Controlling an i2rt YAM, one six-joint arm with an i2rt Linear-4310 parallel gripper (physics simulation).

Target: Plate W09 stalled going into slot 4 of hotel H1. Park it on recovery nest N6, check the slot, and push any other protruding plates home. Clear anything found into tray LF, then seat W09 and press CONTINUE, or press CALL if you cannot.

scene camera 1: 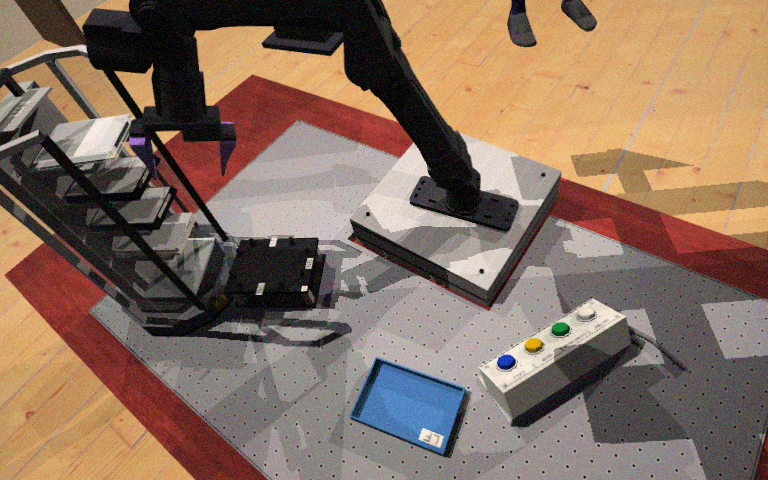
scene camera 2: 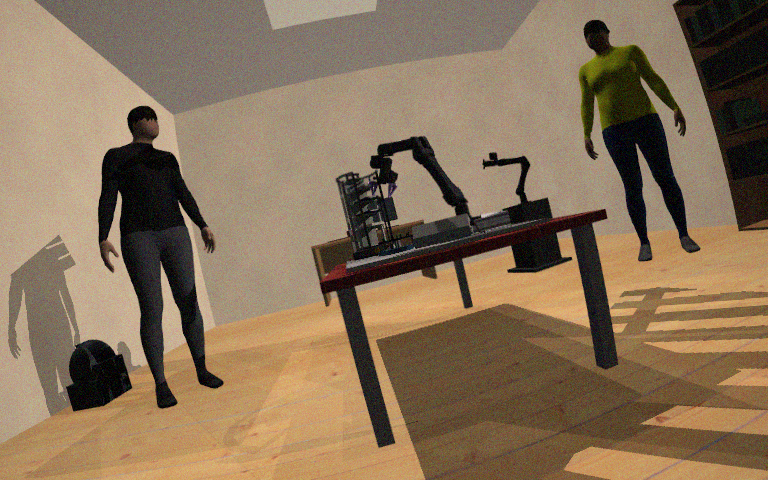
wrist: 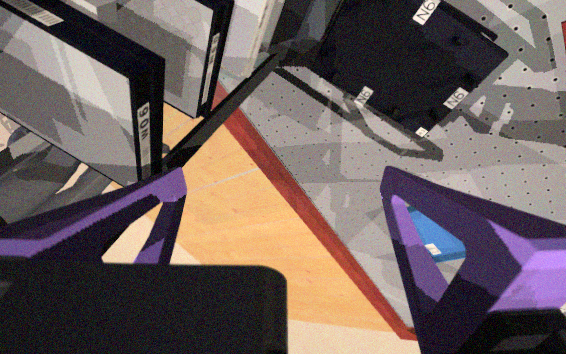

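Where they show: gripper, between the fingertips: (scene camera 1: pixel 189 176) (scene camera 2: pixel 381 197) (wrist: pixel 283 177); arm's base, origin of its link: (scene camera 1: pixel 463 204).
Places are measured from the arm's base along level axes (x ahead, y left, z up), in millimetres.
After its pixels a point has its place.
My gripper (scene camera 1: pixel 189 175) @[y -338, x 263, z 232 mm] (scene camera 2: pixel 382 193) @[y -338, x 263, z 232 mm] (wrist: pixel 283 177) @[y -338, x 263, z 232 mm] is open and empty, high beside hotel H1 (scene camera 1: pixel 66 50) @[y -513, x 223, z 404 mm] (wrist: pixel 215 120) @[y -379, x 367, z 141 mm]. Plate W09 (wrist: pixel 70 80) @[y -429, x 285, z 254 mm], dark-edged with a white label, lies in the hotel; its labelled edge is close to the left fingertip in the wrist view, and contact cannot be told. Black nest N6 (scene camera 1: pixel 274 268) @[y -276, x 258, z 1 mm] (wrist: pixel 400 60) @[y -288, x 249, z 1 mm] is bare, beside the hotel base. Blue tray LF (scene camera 1: pixel 410 399) @[y 45, x 367, z -57 mm] (wrist: pixel 437 232) @[y 51, x 377, z -57 mm] is empty. The button box (scene camera 1: pixel 566 362) @[y 249, x 249, z 13 mm] has a blue button (scene camera 1: pixel 505 361) @[y 168, x 279, z 12 mm] marked CALL; the other legends are too blurred to read. The inside of slot 4 is hidden.
Other plates sit in the hotel, including a dark-edged one (wrist: pixel 185 55) @[y -417, x 297, z 183 mm] and a pale one (scene camera 1: pixel 155 234) @[y -450, x 323, z 112 mm]. The hotel's slanting dark posts stand close to the fingers. The arm's pale base block (scene camera 1: pixel 396 226) @[y -100, x 91, z -1 mm] stands right of the nest. A cable (scene camera 1: pixel 659 345) @[y 379, x 139, z -52 mm] leaves the button box.
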